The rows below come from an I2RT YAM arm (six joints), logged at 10 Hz.
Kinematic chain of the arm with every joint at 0, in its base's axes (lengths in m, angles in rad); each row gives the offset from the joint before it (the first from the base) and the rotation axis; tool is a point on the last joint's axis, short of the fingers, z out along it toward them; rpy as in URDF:
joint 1: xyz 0 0 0.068 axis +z
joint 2: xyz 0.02 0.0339 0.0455 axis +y
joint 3: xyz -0.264 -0.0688 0 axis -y
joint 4: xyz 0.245 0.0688 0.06 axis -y
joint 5: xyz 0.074 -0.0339 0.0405 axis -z
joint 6: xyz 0.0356 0 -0.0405 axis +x
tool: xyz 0 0 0 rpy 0 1.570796 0
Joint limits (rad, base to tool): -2.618..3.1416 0..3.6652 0..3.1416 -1.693..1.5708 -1.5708..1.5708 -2.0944..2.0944
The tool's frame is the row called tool.
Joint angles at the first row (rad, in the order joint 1, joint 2, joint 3, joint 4, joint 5, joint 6):
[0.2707, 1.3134, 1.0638, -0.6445, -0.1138, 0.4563]
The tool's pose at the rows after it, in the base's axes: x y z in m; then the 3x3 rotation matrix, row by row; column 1 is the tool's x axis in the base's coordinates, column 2 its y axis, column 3 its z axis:
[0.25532 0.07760 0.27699], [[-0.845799 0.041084 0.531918], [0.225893 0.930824 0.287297], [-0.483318 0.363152 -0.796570]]
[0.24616 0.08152 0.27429], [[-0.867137 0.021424 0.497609], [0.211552 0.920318 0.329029], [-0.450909 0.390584 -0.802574]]
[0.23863 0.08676 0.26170], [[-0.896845 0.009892 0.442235], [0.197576 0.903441 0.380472], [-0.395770 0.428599 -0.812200]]
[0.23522 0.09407 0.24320], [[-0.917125 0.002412 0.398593], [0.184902 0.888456 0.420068], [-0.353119 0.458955 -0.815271]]
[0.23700 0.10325 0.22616], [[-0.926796 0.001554 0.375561], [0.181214 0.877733 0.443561], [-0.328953 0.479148 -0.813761]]
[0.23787 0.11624 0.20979], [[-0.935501 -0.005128 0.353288], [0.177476 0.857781 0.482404], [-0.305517 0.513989 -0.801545]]
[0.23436 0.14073 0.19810], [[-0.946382 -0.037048 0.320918], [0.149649 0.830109 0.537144], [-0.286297 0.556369 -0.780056]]
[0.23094 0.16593 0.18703], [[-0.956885 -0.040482 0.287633], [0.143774 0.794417 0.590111], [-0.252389 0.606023 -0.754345]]
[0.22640 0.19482 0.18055], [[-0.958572 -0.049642 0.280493], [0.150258 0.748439 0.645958], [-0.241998 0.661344 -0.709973]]
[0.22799 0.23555 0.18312], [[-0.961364 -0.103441 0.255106], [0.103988 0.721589 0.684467], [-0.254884 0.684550 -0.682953]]
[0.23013 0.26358 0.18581], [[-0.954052 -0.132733 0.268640], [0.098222 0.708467 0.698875], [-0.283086 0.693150 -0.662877]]
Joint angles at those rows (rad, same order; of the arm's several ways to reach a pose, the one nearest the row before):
[0.2777, 1.3005, 1.0480, -0.6805, -0.1309, 0.4701]
[0.2966, 1.2776, 1.0251, -0.6990, -0.1701, 0.4807]
[0.3174, 1.2701, 0.9769, -0.6918, -0.2254, 0.5003]
[0.3437, 1.2824, 0.9156, -0.6389, -0.2642, 0.5242]
[0.3728, 1.3173, 0.8724, -0.5649, -0.2799, 0.5549]
[0.4143, 1.3568, 0.8313, -0.4720, -0.3041, 0.6004]
[0.4994, 1.3998, 0.8079, -0.3743, -0.3235, 0.6644]
[0.5810, 1.4541, 0.7951, -0.2696, -0.3420, 0.7547]
[0.6710, 1.5076, 0.7920, -0.1363, -0.3379, 0.8579]
[0.7674, 1.6054, 0.8845, -0.0824, -0.3210, 0.8983]
[0.8249, 1.6742, 0.9578, -0.0449, -0.2807, 0.9250]

